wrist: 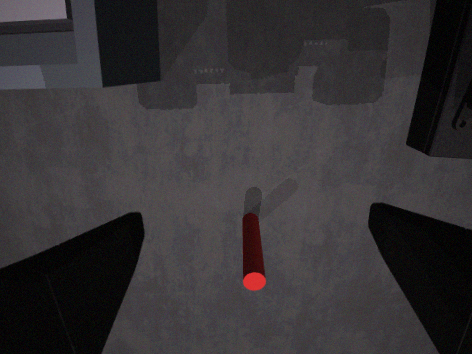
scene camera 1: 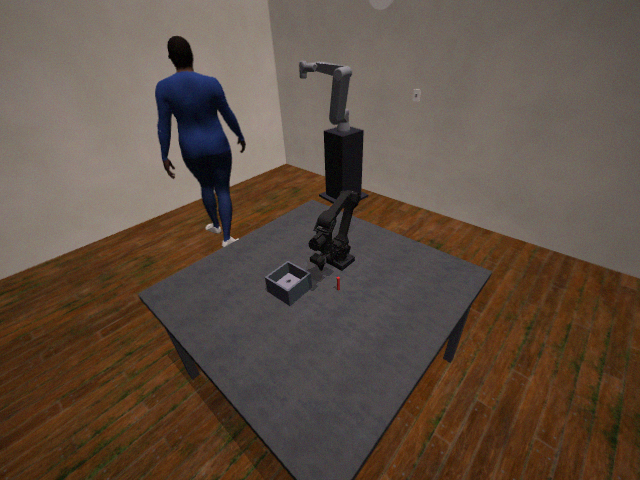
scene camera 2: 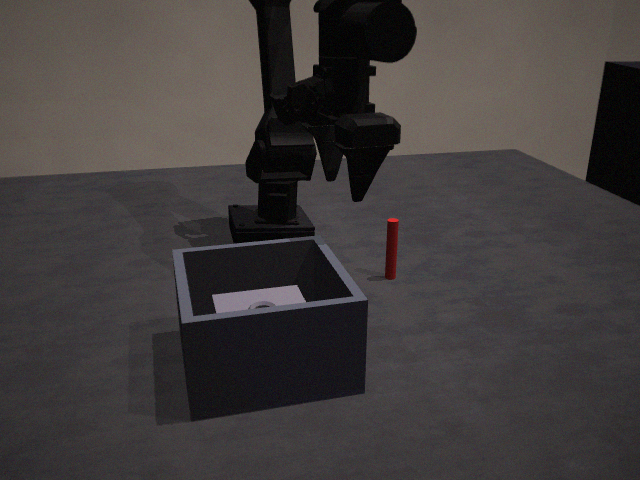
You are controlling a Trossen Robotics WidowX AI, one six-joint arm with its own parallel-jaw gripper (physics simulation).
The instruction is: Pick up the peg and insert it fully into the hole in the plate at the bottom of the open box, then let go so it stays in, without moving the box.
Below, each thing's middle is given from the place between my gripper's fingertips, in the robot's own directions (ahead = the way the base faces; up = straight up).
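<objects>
There's a red peg (wrist: 254, 279), and my hand is 90 mm above it, 20 mm past it and 70 mm to the right of it. Going by their middles, that peg is the nearest to my hand of the things named here. The pale plate (scene camera 2: 260, 298) is 170 mm ahead of my hand, 100 mm to the right and 90 mm below, and the grey box (scene camera 2: 236, 362) is also 170 mm ahead of my hand and 100 mm to the right, but 80 mm below it.
</objects>
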